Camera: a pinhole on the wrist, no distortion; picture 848 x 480 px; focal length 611.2 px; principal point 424.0 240.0 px. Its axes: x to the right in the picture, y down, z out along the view. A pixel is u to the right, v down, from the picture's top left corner.
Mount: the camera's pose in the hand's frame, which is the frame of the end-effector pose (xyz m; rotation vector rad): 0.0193 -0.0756 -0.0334 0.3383 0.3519 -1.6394
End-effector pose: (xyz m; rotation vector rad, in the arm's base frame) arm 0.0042 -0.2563 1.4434 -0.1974 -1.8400 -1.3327
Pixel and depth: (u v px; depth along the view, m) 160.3 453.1 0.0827
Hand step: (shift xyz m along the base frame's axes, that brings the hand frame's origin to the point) -0.1068 -0.0036 -0.0275
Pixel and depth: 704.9 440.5 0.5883
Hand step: -0.6423 0.0158 -0.3260
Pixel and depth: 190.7 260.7 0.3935
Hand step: -0.2906 0.2672 -0.0807
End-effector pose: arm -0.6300 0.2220 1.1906 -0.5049 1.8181 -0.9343
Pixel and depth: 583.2 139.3 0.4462
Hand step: 0.2982 -0.2946 0.2556
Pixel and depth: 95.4 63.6 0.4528
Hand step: 0.4738 -0.1362 -0.0214
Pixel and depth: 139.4 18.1 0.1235
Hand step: 0.0981 -0.0679 0.0465
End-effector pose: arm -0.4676 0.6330 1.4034 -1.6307 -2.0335 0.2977
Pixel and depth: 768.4 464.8 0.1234
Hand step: -0.1972 0.0115 0.0654
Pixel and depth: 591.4 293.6 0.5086
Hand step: -0.5503 -0.0113 -0.1020
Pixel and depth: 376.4 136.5 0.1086
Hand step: -0.1303 -0.0181 -0.0055
